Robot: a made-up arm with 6 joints. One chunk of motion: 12 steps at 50 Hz.
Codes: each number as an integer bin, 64 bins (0 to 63) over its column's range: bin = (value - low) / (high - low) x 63, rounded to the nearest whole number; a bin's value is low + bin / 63 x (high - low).
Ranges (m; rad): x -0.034..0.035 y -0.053..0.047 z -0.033..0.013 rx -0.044..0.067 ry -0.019..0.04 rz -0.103..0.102
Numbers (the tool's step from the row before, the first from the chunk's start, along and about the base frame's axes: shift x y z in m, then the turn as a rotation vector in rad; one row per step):
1: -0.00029 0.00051 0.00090 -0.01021 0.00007 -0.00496
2: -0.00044 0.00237 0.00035 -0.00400 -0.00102 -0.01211
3: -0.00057 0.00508 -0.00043 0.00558 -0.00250 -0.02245
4: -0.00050 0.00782 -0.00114 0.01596 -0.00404 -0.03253
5: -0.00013 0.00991 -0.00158 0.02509 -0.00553 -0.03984
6: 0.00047 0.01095 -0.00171 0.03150 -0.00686 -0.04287
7: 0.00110 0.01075 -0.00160 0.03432 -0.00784 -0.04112
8: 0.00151 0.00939 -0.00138 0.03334 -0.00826 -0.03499
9: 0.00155 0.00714 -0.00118 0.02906 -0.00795 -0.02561
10: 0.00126 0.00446 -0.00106 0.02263 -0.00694 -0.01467
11: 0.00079 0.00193 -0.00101 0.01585 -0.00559 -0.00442
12: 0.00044 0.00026 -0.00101 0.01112 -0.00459 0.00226
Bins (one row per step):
1: 31 34 46 19 20 30
2: 31 35 46 23 19 28
3: 31 37 45 28 18 25
4: 31 38 44 34 16 22
5: 31 40 43 39 14 19
6: 31 40 43 43 13 18
7: 32 40 43 44 12 19
8: 32 39 43 44 11 21
9: 32 38 44 41 12 24
10: 32 36 44 38 13 27
11: 32 35 44 34 14 30
12: 31 34 44 31 15 32

